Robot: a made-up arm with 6 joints.
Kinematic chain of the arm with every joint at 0, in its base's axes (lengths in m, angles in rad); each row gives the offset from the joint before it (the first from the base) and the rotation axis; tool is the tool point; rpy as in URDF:
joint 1: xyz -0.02 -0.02 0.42 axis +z
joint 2: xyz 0.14 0.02 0 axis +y
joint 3: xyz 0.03 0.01 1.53 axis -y
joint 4: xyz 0.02 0 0.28 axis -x
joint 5: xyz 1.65 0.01 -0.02 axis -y
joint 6: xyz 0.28 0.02 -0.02 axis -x
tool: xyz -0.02 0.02 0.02 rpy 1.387 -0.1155 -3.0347
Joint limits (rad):
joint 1: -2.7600..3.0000
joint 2: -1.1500..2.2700
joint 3: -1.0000..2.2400
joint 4: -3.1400..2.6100
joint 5: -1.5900..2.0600
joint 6: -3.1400..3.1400
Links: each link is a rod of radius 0.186 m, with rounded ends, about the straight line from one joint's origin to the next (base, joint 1, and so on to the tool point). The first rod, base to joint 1, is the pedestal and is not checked.
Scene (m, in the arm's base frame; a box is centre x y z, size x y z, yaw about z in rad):
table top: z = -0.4
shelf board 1: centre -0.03 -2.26 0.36 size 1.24 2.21 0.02 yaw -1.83
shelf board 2: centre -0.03 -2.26 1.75 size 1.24 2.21 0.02 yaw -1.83
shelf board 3: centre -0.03 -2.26 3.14 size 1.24 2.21 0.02 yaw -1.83
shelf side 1: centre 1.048 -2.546 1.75 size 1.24 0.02 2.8 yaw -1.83
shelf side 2: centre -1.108 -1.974 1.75 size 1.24 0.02 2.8 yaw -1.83
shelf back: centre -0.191 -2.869 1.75 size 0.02 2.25 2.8 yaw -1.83
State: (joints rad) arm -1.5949 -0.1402 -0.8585 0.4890 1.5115 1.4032
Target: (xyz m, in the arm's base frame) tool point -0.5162 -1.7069 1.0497
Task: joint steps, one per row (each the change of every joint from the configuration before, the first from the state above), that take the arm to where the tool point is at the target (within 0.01 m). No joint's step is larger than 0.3 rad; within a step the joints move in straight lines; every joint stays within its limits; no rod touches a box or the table.
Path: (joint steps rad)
1: -0.1817 0.0791 0.0429 -0.0247 -0.0176 0.0033
2: -0.1817 0.0791 0.0428 -0.0247 -0.0176 0.0033

